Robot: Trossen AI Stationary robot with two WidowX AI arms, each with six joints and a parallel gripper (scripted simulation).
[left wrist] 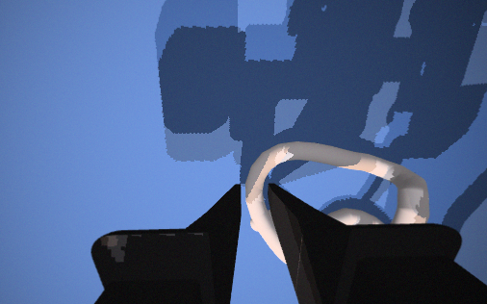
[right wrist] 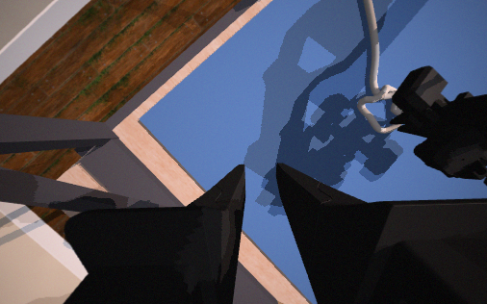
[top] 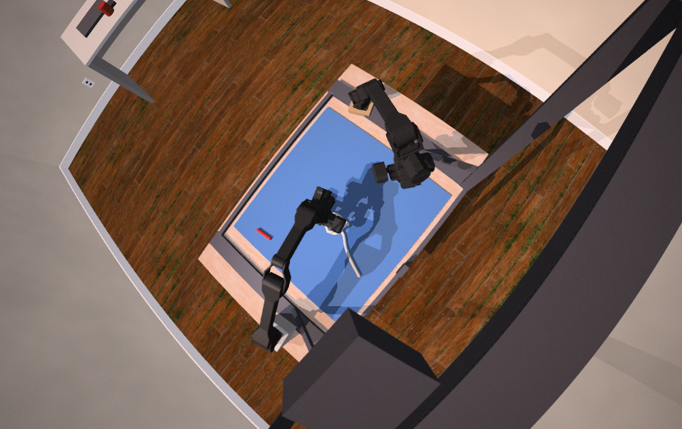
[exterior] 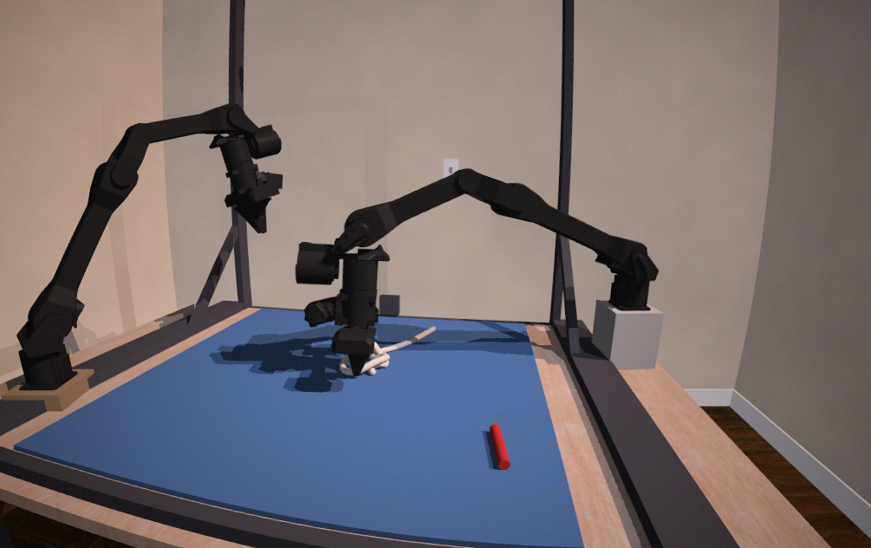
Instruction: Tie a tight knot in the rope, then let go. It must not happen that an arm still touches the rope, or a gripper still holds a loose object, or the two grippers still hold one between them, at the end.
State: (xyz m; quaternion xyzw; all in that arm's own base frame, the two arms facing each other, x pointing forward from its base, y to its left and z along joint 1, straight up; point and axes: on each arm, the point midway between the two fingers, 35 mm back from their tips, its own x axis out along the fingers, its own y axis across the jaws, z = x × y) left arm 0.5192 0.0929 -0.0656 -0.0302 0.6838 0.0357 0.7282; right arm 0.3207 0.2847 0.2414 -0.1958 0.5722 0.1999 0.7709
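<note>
Right now the blue mat is 20 mm behind my left hand, 30 mm to the right of it and 40 mm below it. The rest, counted from my left hand: red cylinder (250 mm ahead, 160 mm to the left, 30 mm below).
</note>
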